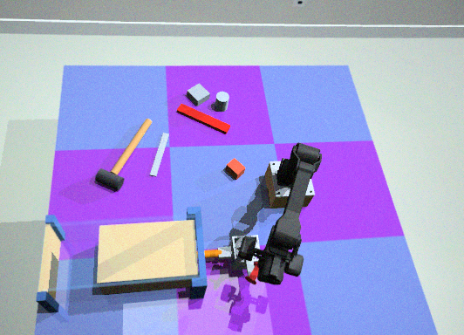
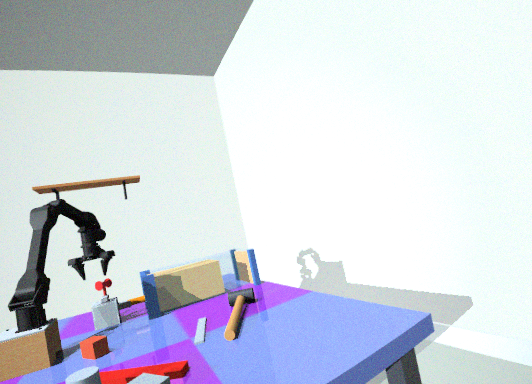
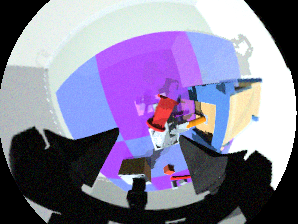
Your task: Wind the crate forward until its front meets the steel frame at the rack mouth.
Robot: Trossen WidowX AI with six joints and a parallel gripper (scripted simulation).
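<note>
The red knob is 2 cm ahead of my gripper tip, 2 cm to the left of it and 5 cm below it. Also, from my gripper tip: winch handle 3 cm ahead, 2 cm to the right, 8 cm below; winch 4 cm ahead, 9 cm to the right, 15 cm below; grey strip 41 cm ahead, 45 cm to the right, 18 cm below.
</note>
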